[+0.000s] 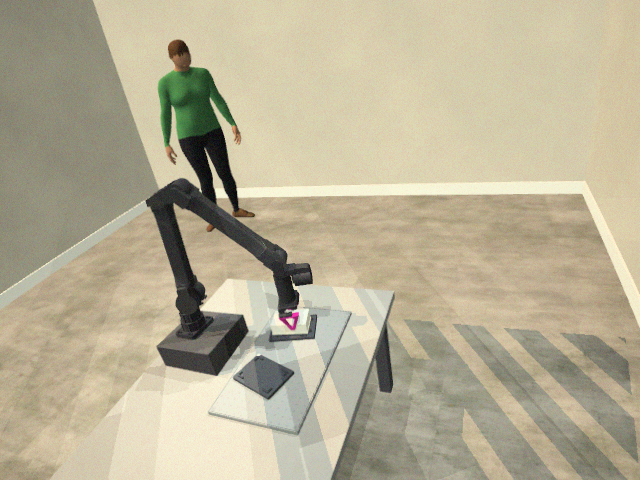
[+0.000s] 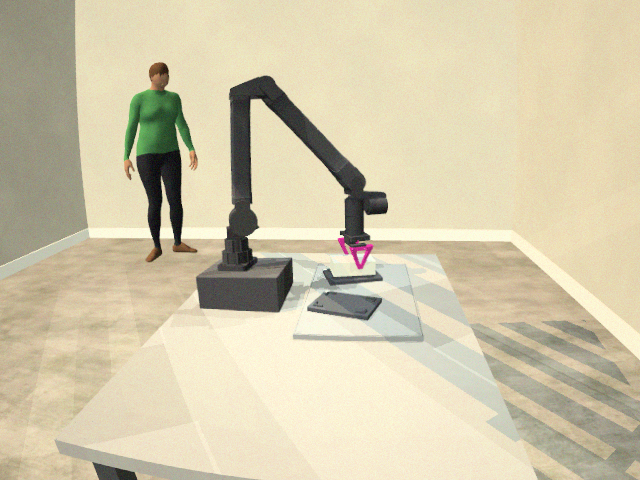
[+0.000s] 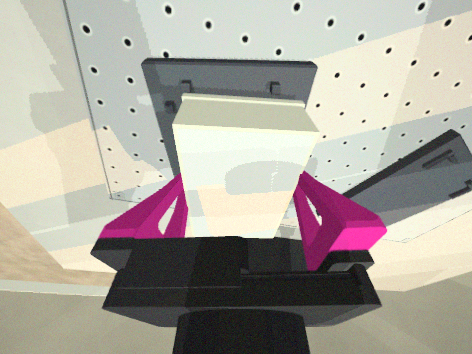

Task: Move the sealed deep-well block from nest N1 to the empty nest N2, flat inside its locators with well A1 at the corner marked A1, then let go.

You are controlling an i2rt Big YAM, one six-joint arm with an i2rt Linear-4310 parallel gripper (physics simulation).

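Seen in the pictures: gripper, fingertip midpoint: (image 1: pixel 293 321) (image 2: pixel 355 265) (image 3: pixel 239 172); arm's base at its link origin: (image 1: pixel 195 328) (image 2: pixel 238 266).
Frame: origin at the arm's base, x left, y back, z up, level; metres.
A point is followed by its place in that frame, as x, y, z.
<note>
The sealed deep-well block (image 1: pixel 300 320) @[0.135, -0.360, -0.011] (image 2: pixel 346 267) @[0.097, -0.301, -0.025] (image 3: pixel 241 147) @[0.160, -0.361, -0.011] is a cream-white box. It is over the dark nest N1 (image 1: pixel 308 335) @[0.120, -0.385, -0.053] (image 2: pixel 370 277) @[0.115, -0.372, -0.061] (image 3: pixel 227 71) at the far end of the perforated board; I cannot tell whether it still touches the nest. My gripper (image 1: pixel 290 320) @[0.146, -0.322, -0.033] (image 2: pixel 354 251) (image 3: pixel 239 172) @[0.146, -0.322, -0.033] comes down from above, and its magenta fingers are shut on the block's two long sides. The empty nest N2 (image 1: pixel 263 376) @[-0.089, -0.323, -0.061] (image 2: pixel 344 305) @[-0.100, -0.316, -0.061] is a dark flat plate, lying nearer the front of the board and turned at an angle. Its corner marks are too small to read.
Both nests lie on a pale perforated board (image 1: pixel 318 381) @[-0.053, -0.498, -0.073] (image 2: pixel 394 329) @[-0.204, -0.445, -0.073] (image 3: pixel 357 88) @[0.074, -0.406, -0.073] on the table (image 1: pixel 175 438) @[-0.355, -0.166, -0.086] (image 2: pixel 318 405) @[-0.498, -0.314, -0.086]. The arm's dark base box (image 1: pixel 204 343) @[-0.066, -0.094, 0.008] (image 2: pixel 244 286) @[-0.115, -0.057, -0.015] stands left of the board. A person in a green top (image 1: pixel 194 124) (image 2: pixel 158 157) stands on the floor behind.
</note>
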